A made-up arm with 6 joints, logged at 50 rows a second.
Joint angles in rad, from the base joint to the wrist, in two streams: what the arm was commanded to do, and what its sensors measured. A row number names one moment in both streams.
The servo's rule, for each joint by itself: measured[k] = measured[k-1] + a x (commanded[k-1-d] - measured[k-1]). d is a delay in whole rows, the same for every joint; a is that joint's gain. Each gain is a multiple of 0.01, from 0.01 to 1. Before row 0 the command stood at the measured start. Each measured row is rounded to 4 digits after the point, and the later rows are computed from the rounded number. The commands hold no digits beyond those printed.
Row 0, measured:
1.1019 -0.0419 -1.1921 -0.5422 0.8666 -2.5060
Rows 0 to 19, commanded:
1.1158 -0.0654 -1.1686 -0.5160 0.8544 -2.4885
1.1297 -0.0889 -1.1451 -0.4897 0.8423 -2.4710
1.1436 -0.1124 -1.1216 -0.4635 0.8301 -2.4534
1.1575 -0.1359 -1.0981 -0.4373 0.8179 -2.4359
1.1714 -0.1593 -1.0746 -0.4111 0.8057 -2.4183
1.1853 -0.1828 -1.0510 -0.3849 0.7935 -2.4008
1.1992 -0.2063 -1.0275 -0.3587 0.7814 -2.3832
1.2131 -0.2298 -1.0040 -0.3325 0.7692 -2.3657
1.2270 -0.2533 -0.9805 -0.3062 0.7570 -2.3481
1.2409 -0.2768 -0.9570 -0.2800 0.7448 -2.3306
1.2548 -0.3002 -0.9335 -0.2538 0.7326 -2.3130
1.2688 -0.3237 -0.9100 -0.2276 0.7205 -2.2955
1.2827 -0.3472 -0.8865 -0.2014 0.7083 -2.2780
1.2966 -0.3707 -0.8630 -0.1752 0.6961 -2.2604
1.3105 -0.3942 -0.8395 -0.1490 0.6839 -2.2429
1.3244 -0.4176 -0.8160 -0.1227 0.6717 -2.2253
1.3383 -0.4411 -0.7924 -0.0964 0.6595 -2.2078
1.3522 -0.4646 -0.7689 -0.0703 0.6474 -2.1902
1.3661 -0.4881 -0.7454 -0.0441 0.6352 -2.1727
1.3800 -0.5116 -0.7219 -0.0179 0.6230 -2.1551
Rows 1 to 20, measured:
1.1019 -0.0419 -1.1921 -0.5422 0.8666 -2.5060
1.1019 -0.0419 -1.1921 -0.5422 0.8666 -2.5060
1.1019 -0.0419 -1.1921 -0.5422 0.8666 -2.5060
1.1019 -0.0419 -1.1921 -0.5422 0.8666 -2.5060
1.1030 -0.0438 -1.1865 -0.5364 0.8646 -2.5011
1.1051 -0.0474 -1.1766 -0.5261 0.8610 -2.4927
1.1082 -0.0526 -1.1634 -0.5123 0.8561 -2.4817
1.1121 -0.0593 -1.1477 -0.4958 0.8500 -2.4689
1.1168 -0.0673 -1.1302 -0.4772 0.8429 -2.4547
1.1223 -0.0765 -1.1112 -0.4569 0.8350 -2.4396
1.1285 -0.0869 -1.0911 -0.4353 0.8264 -2.4238
1.1353 -0.0983 -1.0702 -0.4127 0.8172 -2.4075
1.1426 -0.1107 -1.0487 -0.3893 0.8076 -2.3909
1.1505 -0.1240 -1.0267 -0.3653 0.7976 -2.3740
1.1588 -0.1381 -1.0043 -0.3408 0.7872 -2.3569
1.1676 -0.1529 -0.9817 -0.3159 0.7765 -2.3397
1.1768 -0.1684 -0.9589 -0.2907 0.7656 -2.3224
1.1864 -0.1846 -0.9359 -0.2653 0.7545 -2.3050
1.1963 -0.2014 -0.9128 -0.2397 0.7432 -2.2876
1.2065 -0.2187 -0.8896 -0.2140 0.7318 -2.2702
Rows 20 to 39, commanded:
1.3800 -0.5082 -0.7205 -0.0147 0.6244 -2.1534
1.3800 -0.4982 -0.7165 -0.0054 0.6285 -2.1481
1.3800 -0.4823 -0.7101 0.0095 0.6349 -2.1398
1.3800 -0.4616 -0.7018 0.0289 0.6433 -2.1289
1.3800 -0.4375 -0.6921 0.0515 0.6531 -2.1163
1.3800 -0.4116 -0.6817 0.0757 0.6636 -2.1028
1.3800 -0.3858 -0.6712 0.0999 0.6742 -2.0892
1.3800 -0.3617 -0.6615 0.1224 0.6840 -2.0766
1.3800 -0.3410 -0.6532 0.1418 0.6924 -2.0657
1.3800 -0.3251 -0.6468 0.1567 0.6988 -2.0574
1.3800 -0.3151 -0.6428 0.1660 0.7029 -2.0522
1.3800 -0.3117 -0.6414 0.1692 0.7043 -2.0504
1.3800 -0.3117 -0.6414 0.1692 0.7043 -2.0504
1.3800 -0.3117 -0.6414 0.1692 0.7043 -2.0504
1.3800 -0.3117 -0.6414 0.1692 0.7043 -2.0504
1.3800 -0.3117 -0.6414 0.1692 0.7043 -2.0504
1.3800 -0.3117 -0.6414 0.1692 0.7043 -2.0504
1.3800 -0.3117 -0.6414 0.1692 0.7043 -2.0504
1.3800 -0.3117 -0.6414 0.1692 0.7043 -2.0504
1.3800 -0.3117 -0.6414 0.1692 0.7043 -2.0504
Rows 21 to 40, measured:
1.2170 -0.2365 -0.8663 -0.1881 0.7202 -2.2527
1.2278 -0.2547 -0.8429 -0.1622 0.7086 -2.2352
1.2389 -0.2734 -0.8195 -0.1362 0.6969 -2.2177
1.2502 -0.2925 -0.7961 -0.1102 0.6851 -2.2002
1.2606 -0.3098 -0.7780 -0.0892 0.6754 -2.1871
1.2702 -0.3249 -0.7632 -0.0708 0.6679 -2.1762
1.2790 -0.3375 -0.7505 -0.0531 0.6626 -2.1660
1.2871 -0.3474 -0.7388 -0.0351 0.6595 -2.1556
1.2945 -0.3546 -0.7276 -0.0160 0.6585 -2.1446
1.3013 -0.3592 -0.7166 0.0042 0.6593 -2.1329
1.3076 -0.3613 -0.7057 0.0253 0.6617 -2.1207
1.3134 -0.3613 -0.6951 0.0467 0.6653 -2.1084
1.3187 -0.3597 -0.6850 0.0676 0.6696 -2.0964
1.3236 -0.3569 -0.6758 0.0872 0.6743 -2.0855
1.3281 -0.3536 -0.6679 0.1045 0.6789 -2.0762
1.3323 -0.3502 -0.6615 0.1187 0.6830 -2.0690
1.3361 -0.3471 -0.6567 0.1298 0.6864 -2.0638
1.3396 -0.3443 -0.6530 0.1385 0.6893 -2.0600
1.3428 -0.3417 -0.6502 0.1453 0.6917 -2.0573
1.3458 -0.3393 -0.6481 0.1506 0.6937 -2.0554

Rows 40 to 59, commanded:
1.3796 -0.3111 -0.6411 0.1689 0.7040 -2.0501
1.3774 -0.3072 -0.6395 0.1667 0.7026 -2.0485
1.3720 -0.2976 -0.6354 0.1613 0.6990 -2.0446
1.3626 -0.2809 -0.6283 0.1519 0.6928 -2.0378
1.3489 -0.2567 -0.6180 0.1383 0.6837 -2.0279
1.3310 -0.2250 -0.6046 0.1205 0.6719 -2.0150
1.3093 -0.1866 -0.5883 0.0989 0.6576 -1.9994
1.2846 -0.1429 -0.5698 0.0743 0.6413 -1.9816
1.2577 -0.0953 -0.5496 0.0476 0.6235 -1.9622
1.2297 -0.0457 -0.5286 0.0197 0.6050 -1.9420
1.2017 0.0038 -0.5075 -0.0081 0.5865 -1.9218
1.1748 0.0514 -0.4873 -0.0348 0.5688 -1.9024
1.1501 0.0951 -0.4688 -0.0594 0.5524 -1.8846
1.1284 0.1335 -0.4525 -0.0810 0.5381 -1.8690
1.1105 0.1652 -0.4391 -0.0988 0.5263 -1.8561
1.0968 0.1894 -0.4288 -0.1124 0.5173 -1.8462
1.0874 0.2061 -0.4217 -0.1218 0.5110 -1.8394
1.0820 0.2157 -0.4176 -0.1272 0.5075 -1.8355
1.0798 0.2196 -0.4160 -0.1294 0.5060 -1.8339
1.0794 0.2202 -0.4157 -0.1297 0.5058 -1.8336
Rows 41 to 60, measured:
1.3485 -0.3371 -0.6465 0.1547 0.6954 -2.0540
1.3510 -0.3351 -0.6453 0.1579 0.6968 -2.0530
1.3533 -0.3332 -0.6444 0.1604 0.6980 -2.0523
1.3554 -0.3315 -0.6437 0.1623 0.6990 -2.0518
1.3573 -0.3299 -0.6431 0.1638 0.6998 -2.0513
1.3589 -0.3281 -0.6422 0.1644 0.7002 -2.0505
1.3599 -0.3257 -0.6406 0.1637 0.7000 -2.0488
1.3601 -0.3221 -0.6376 0.1611 0.6988 -2.0457
1.3592 -0.3169 -0.6329 0.1561 0.6964 -2.0407
1.3569 -0.3095 -0.6261 0.1483 0.6925 -2.0335
1.3531 -0.2997 -0.6170 0.1374 0.6869 -2.0240
1.3476 -0.2872 -0.6057 0.1235 0.6796 -2.0121
1.3404 -0.2718 -0.5922 0.1068 0.6706 -1.9981
1.3315 -0.2537 -0.5769 0.0876 0.6601 -1.9824
1.3211 -0.2331 -0.5602 0.0665 0.6483 -1.9654
1.3094 -0.2103 -0.5427 0.0442 0.6356 -1.9478
1.2967 -0.1859 -0.5250 0.0214 0.6223 -1.9301
1.2832 -0.1603 -0.5076 -0.0011 0.6088 -1.9130
1.2694 -0.1343 -0.4912 -0.0226 0.5956 -1.8971
1.2556 -0.1084 -0.4762 -0.0424 0.5831 -1.8828

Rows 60 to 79, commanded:
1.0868 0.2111 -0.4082 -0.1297 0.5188 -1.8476
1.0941 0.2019 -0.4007 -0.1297 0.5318 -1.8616
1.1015 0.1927 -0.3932 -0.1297 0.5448 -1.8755
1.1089 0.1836 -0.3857 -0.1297 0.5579 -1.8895
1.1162 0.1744 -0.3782 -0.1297 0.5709 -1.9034
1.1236 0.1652 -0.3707 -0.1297 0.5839 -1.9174
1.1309 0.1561 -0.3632 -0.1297 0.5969 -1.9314
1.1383 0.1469 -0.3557 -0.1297 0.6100 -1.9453
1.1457 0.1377 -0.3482 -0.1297 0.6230 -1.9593
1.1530 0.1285 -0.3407 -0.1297 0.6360 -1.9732
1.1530 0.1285 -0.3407 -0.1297 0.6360 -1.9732
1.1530 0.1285 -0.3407 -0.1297 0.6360 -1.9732
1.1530 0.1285 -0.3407 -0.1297 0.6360 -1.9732
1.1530 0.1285 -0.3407 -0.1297 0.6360 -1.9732
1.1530 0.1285 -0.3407 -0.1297 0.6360 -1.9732
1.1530 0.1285 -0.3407 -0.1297 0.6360 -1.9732
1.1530 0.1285 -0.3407 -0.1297 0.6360 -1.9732
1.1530 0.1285 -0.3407 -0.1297 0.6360 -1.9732
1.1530 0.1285 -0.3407 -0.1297 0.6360 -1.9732
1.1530 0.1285 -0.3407 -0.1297 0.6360 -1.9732
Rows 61 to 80, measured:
1.2421 -0.0832 -0.4631 -0.0599 0.5716 -1.8706
1.2293 -0.0593 -0.4522 -0.0747 0.5613 -1.8608
1.2173 -0.0370 -0.4435 -0.0867 0.5525 -1.8533
1.2063 -0.0164 -0.4368 -0.0962 0.5450 -1.8478
1.1967 0.0018 -0.4299 -0.1036 0.5408 -1.8477
1.1885 0.0178 -0.4229 -0.1093 0.5394 -1.8516
1.1815 0.0318 -0.4158 -0.1138 0.5403 -1.8583
1.1757 0.0439 -0.4086 -0.1173 0.5431 -1.8670
1.1709 0.0543 -0.4013 -0.1200 0.5475 -1.8772
1.1671 0.0632 -0.3940 -0.1221 0.5533 -1.8885
1.1642 0.0706 -0.3866 -0.1238 0.5603 -1.9005
1.1621 0.0767 -0.3792 -0.1251 0.5683 -1.9130
1.1608 0.0816 -0.3718 -0.1261 0.5771 -1.9260
1.1602 0.0854 -0.3643 -0.1269 0.5865 -1.9392
1.1596 0.0888 -0.3586 -0.1275 0.5944 -1.9487
1.1591 0.0920 -0.3543 -0.1280 0.6011 -1.9556
1.1586 0.0949 -0.3510 -0.1284 0.6067 -1.9605
1.1582 0.0976 -0.3485 -0.1287 0.6114 -1.9641
1.1578 0.1001 -0.3466 -0.1289 0.6153 -1.9666
1.1574 0.1024 -0.3452 -0.1291 0.6186 -1.9684

